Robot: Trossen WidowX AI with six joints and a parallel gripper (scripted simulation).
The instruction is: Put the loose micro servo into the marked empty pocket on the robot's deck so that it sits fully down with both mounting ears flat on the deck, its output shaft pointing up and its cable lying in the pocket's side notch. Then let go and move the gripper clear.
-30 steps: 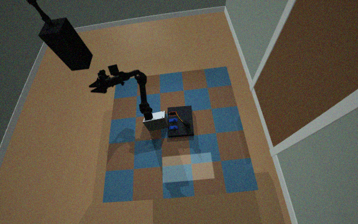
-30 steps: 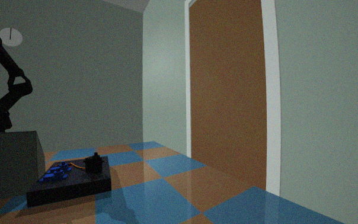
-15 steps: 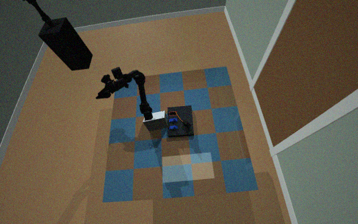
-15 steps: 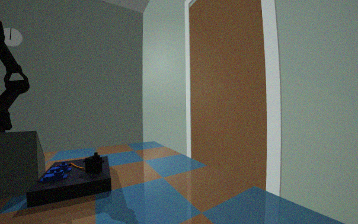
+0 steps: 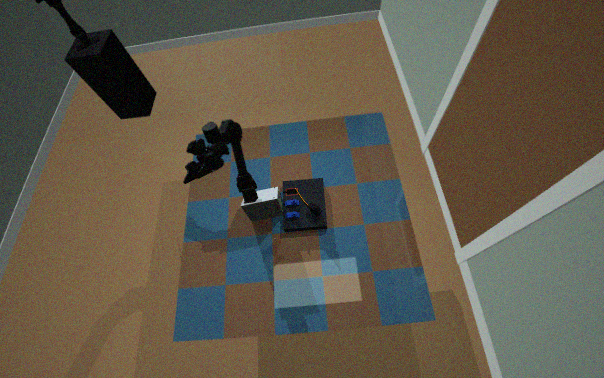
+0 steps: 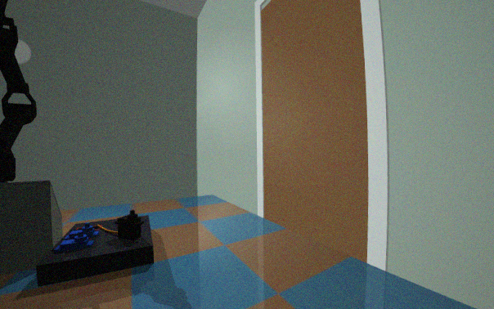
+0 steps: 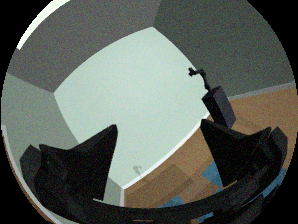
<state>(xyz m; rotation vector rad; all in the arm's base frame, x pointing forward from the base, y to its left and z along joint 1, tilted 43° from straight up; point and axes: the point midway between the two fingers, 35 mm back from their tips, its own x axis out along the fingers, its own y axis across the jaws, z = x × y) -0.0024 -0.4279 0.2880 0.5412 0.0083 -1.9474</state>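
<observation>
The dark robot deck is 67 cm below my gripper tip, 39 cm ahead of it and 18 cm to the left of it.
</observation>
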